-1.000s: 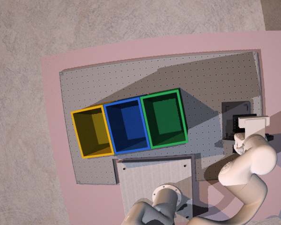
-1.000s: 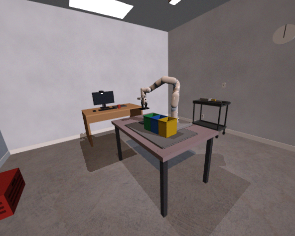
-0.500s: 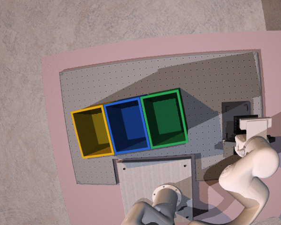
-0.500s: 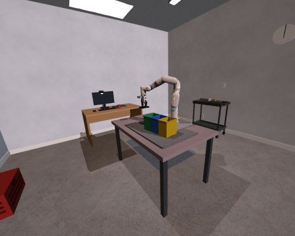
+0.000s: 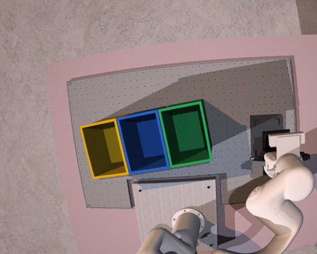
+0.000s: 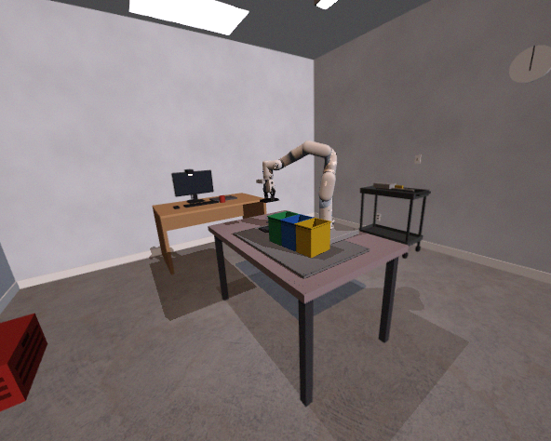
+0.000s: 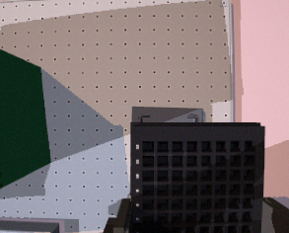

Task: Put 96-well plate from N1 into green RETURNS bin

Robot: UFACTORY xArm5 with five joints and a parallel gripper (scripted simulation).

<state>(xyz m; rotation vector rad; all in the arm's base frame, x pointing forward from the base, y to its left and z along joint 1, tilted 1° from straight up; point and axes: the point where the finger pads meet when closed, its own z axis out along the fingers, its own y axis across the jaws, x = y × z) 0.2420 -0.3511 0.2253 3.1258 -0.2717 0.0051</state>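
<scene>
Now: hand 110 mm short of the green bin, 250 mm to the right of it and 160 mm above it. The rest, counted from my hand: blue bin: 120 mm ahead, 390 mm to the left, 160 mm below; black 96-well plate: 10 mm below; plate nest: 240 mm below.
</scene>
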